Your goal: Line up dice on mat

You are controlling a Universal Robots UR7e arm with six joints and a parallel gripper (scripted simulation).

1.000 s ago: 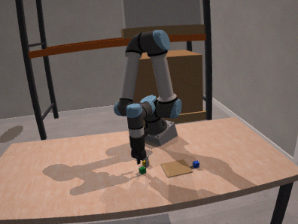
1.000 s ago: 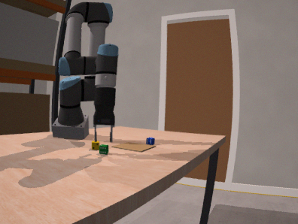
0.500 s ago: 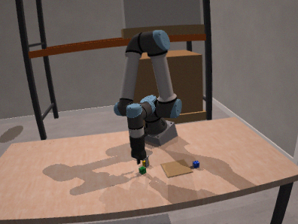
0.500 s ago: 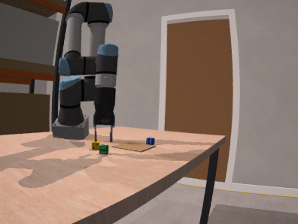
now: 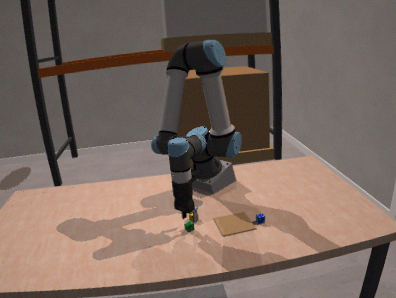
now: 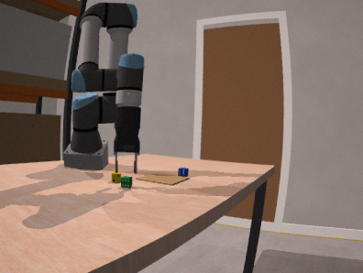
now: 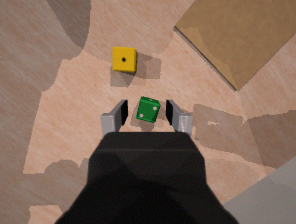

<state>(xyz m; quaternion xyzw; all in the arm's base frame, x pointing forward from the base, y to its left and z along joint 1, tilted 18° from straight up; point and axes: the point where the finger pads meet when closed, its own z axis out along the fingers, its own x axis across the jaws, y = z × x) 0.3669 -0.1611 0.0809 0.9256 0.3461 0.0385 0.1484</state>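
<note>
My hand is 4 cm above the green die, 1 cm to the left of it and 1 cm short of it. From my hand the other things lie so: tan mat 18 cm to the left, 6 cm below, 3 cm ahead; blue die 28 cm to the left, 6 cm ahead, 4 cm below; yellow die 6 cm behind, 4 cm below, 3 cm to the left.
</note>
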